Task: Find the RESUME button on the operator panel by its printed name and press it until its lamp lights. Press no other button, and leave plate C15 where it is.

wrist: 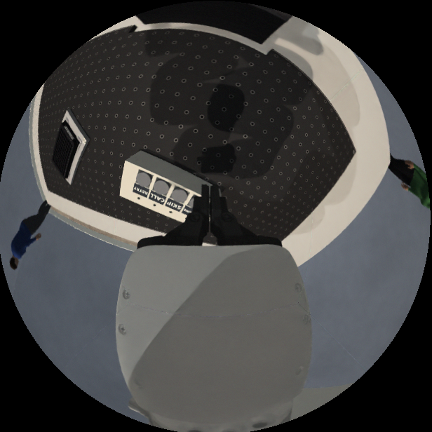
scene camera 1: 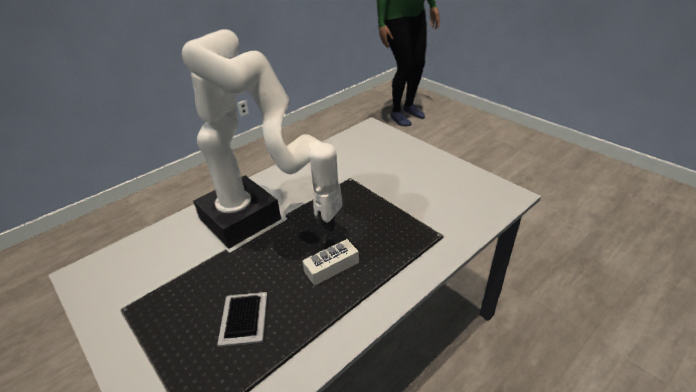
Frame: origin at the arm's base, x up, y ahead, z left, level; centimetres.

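Seen in the pictures: gripper, fingertip midpoint: [scene camera 1: 329, 229]; arm's base at its link origin: [scene camera 1: 233, 201].
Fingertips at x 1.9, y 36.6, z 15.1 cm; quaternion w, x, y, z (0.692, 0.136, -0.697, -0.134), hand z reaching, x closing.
Offsets run from my fingertips to a thing's top centre. Level surfaces: height alone.
The cream operator panel @(dy +5.8, dx -4.2, dz -4.6 cm) [scene camera 1: 334, 271] [wrist: 128, 182] lies on the black mat with a row of grey round buttons. In the wrist view, the labels RETRY, CALL and SKIP read upside down below their buttons [wrist: 144, 178] [wrist: 161, 187] [wrist: 179, 194]; small dots beside these labels look dark. The fourth button [wrist: 194, 202] is partly behind the fingers and its label is mostly hidden, so RESUME cannot be read. My gripper [scene camera 1: 328, 228] [wrist: 208, 195] is shut and empty, above the mat on the robot-base side of the panel, apart from it. A black plate @(dy +4.0, dx -7.2, dz -35.5 cm) [scene camera 1: 243, 316] [wrist: 65, 149], its label illegible, lies in a white frame.
The perforated mat @(dx -9.8 cm) [scene camera 1: 190, 300] [wrist: 115, 100] covers part of the white table @(dx -11.1 cm) [scene camera 1: 450, 200] [wrist: 372, 130]. The robot's black base [scene camera 1: 237, 222] [wrist: 215, 15] stands behind the mat. A person in green [scene camera 1: 407, 45] [wrist: 417, 184] stands beyond the table; one in blue [wrist: 22, 240] shows in the wrist view.
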